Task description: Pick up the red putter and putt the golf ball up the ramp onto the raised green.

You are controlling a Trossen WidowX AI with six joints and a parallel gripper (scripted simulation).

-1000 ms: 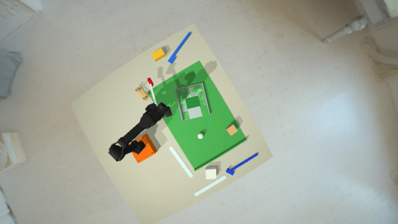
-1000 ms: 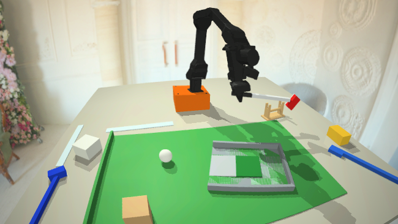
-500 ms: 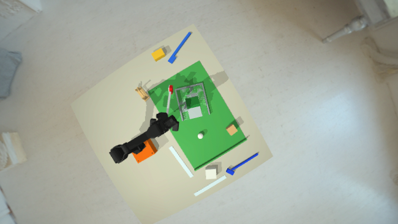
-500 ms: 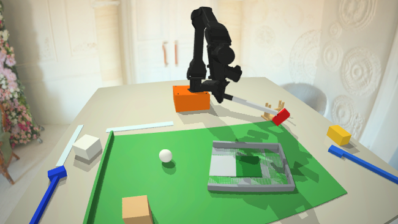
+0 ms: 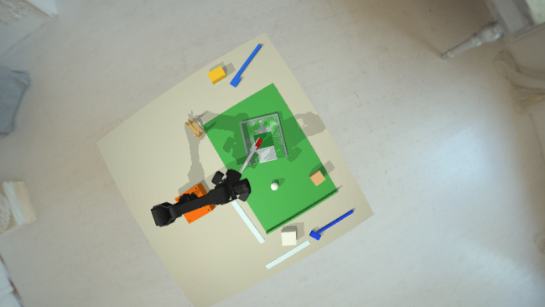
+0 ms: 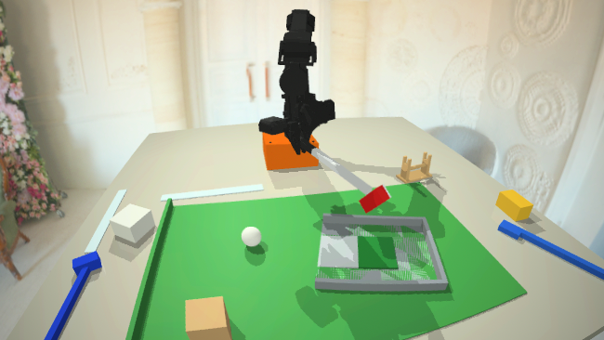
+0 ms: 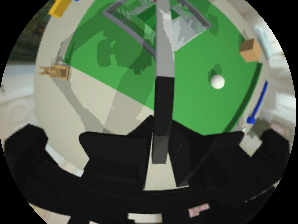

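The red putter lies 11 cm ahead of my gripper tip, 4 cm to the left of it and 1 cm above it. From my gripper tip the other things lie so: green mat (21 cm ahead, 13 cm below, 3 cm to the right); wooden stand (39 cm to the left, 10 cm below, 1 cm ahead); white golf ball (16 cm to the right, 13 cm ahead, 11 cm below).
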